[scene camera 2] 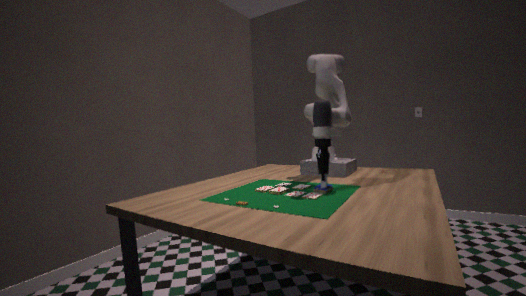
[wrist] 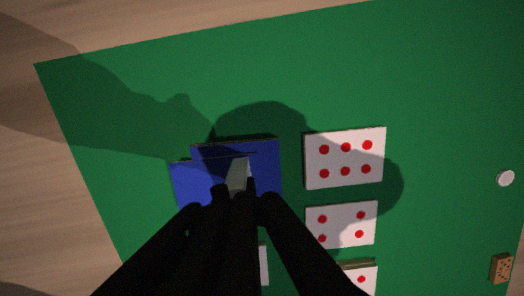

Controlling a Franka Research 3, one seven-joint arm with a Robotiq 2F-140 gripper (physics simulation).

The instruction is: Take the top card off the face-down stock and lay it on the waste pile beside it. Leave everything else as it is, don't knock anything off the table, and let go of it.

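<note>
The face-down stock [wrist: 269,170] is a blue-backed stack on the green mat. Its top blue card [wrist: 190,182] is shifted and turned a little to the left in the wrist view, overlapping the stack. My gripper [scene camera 2: 324,184] [wrist: 243,169] is shut with nothing between its fingers. Its pale fingertips are over the blue cards, close to or touching the top card; the exact contact cannot be told. A white face-up card [wrist: 264,267] shows partly beside the dark fingers, mostly hidden. A six-dot red card [wrist: 345,159] lies right of the stock. I cannot tell which pile is the waste pile.
A four-dot red card [wrist: 342,225] and another red-dotted card [wrist: 362,286] lie below the six-dot card. A white disc [wrist: 505,178] and a brown domino [scene camera 2: 242,203] [wrist: 501,268] lie on the green mat [scene camera 2: 320,210] [wrist: 440,100], on the wooden table [scene camera 2: 390,225].
</note>
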